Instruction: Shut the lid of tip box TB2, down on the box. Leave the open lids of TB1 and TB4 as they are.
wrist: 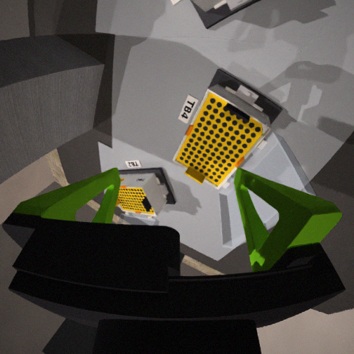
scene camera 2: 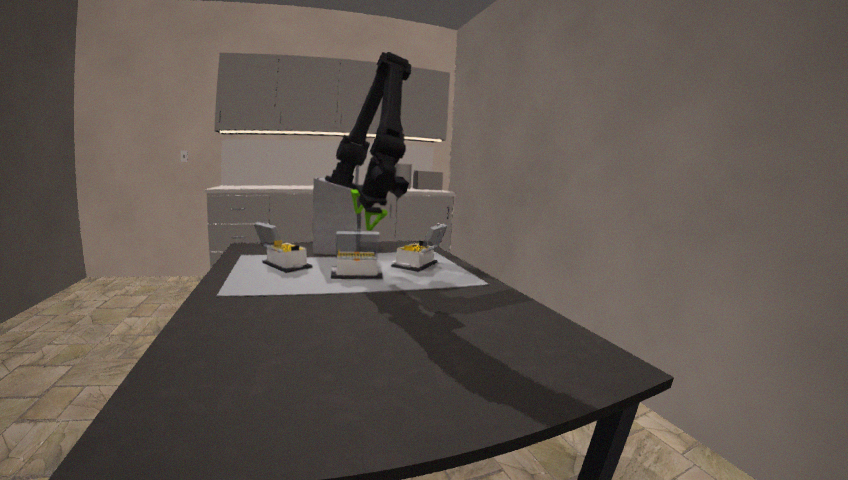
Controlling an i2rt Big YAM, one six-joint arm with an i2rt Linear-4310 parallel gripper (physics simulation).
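Seen in the pictures: gripper, fingertip midpoint: (scene camera 2: 363, 221); arm's base, origin of the base link: (scene camera 2: 340, 184).
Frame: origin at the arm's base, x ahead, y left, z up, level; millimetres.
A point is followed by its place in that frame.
Observation:
Tip box TB2 (scene camera 2: 288, 256) @(z -216, x 285, y -213 mm) (wrist: 160, 190) is a white box with a yellow tip rack, at the left of the mat in the scene view and lower left in the wrist view. Its pale lid (scene camera 2: 267, 233) @(z -143, x 275, y -279 mm) stands open in the scene view; in the wrist view it is hidden by the gripper. TB4 (scene camera 2: 357, 268) @(z -232, x 397, y -10 mm) (wrist: 220, 140) sits in the middle, its translucent lid (scene camera 2: 348, 240) @(z -140, x 429, y -45 mm) (wrist: 295, 162) open. TB1 (scene camera 2: 414, 257) @(z -221, x 335, y 196 mm) is on the right, its lid (scene camera 2: 437, 234) @(z -144, x 341, y 271 mm) open. My green-fingered gripper (scene camera 2: 364, 220) @(z -100, x 342, y 17 mm) (wrist: 176, 174) is open and empty, above box height, with TB4 near its right finger in the wrist view.
The boxes stand on dark bases on a light grey mat (scene camera 2: 249, 285) @(z -261, x 427, y -331 mm) (wrist: 150, 75), on a dark table (scene camera 2: 267, 368) @(z -264, x 873, y -275 mm). A grey pedestal (scene camera 2: 326, 223) @(z -145, x 67, y -60 mm) (wrist: 45, 95) under the arm stands behind the boxes. A wall (scene camera 2: 684, 178) runs along the right side.

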